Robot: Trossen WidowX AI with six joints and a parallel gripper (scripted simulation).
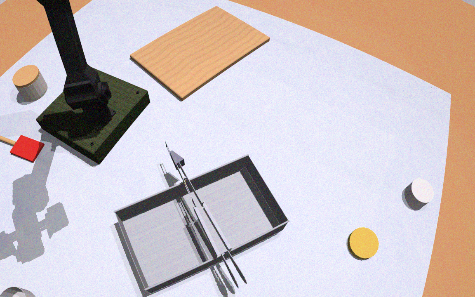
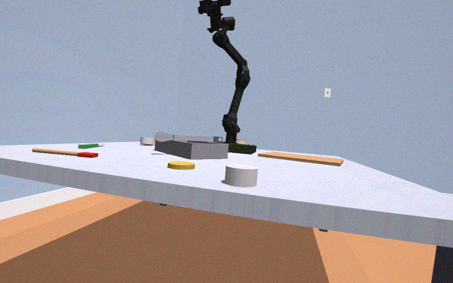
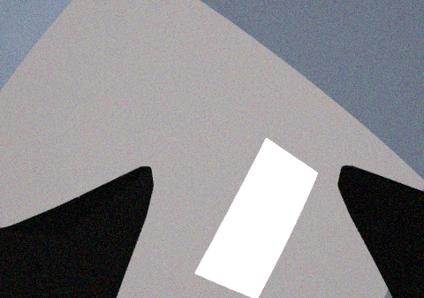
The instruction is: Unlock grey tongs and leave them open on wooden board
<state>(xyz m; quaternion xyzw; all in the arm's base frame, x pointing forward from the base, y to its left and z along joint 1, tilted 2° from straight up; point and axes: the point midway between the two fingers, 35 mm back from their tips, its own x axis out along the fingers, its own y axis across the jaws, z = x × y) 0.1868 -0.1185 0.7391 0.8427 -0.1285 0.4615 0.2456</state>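
My gripper tip is now 170 mm short of the grey roasting tin, 10 mm to the right of it and 800 mm above it. The rest, counted from my gripper tip: white cylinder (590 mm ahead, 330 mm to the left, 810 mm below); wooden board (120 mm behind, 470 mm to the left, 820 mm below); red spatula (390 mm behind, 80 mm to the right, 820 mm below).
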